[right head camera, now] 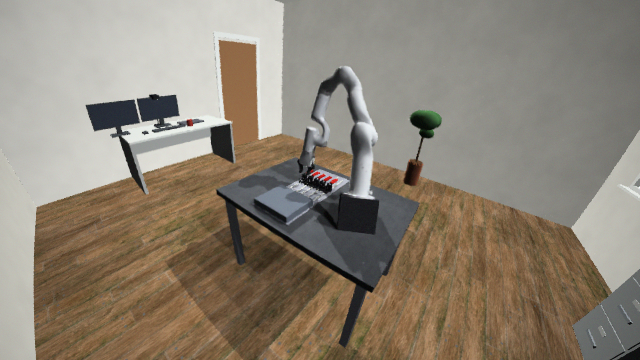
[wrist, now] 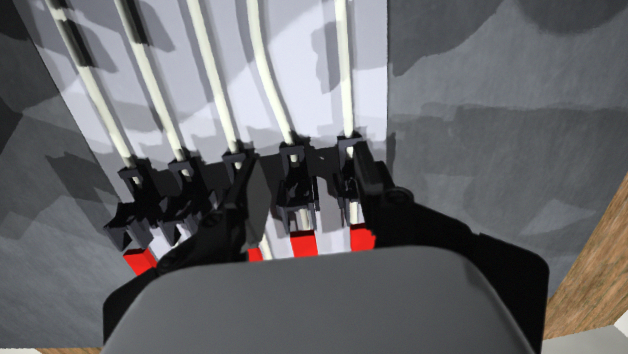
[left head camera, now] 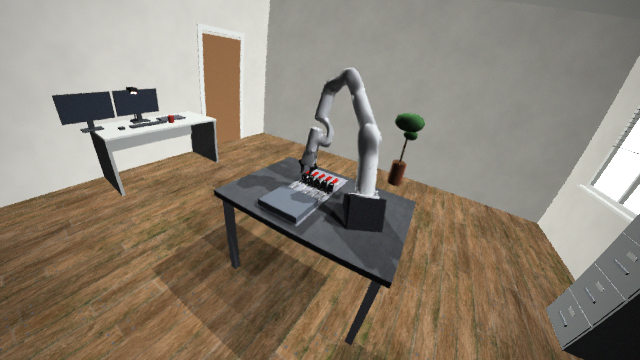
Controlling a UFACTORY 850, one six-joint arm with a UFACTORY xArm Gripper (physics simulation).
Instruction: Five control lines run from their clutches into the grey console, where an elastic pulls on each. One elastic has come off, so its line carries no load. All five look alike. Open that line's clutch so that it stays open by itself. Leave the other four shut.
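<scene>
Five black clutches with red levers stand in a row; in the wrist view, the fourth from the left (wrist: 298, 192) lies between my fingers, with its red lever (wrist: 304, 243) below it. The rightmost red lever (wrist: 362, 237) is beside my right finger. The leftmost lever (wrist: 140, 261) shows; the second is hidden. Cream lines run from the clutches; the fourth line (wrist: 261, 55) bends, while the rightmost line (wrist: 344, 70) is nearly straight. The grey console (left head camera: 287, 202) (right head camera: 282, 203) is closed, its elastics hidden. My gripper (wrist: 308, 170) is open, low over the row, holding nothing.
The clutches sit on a pale base plate (wrist: 372, 95) on the dark table (left head camera: 370, 250) (right head camera: 367, 255). The arm's black base block (left head camera: 366, 213) (right head camera: 358, 214) stands beside the plate and console. A white desk with monitors and a potted plant stand away from the table.
</scene>
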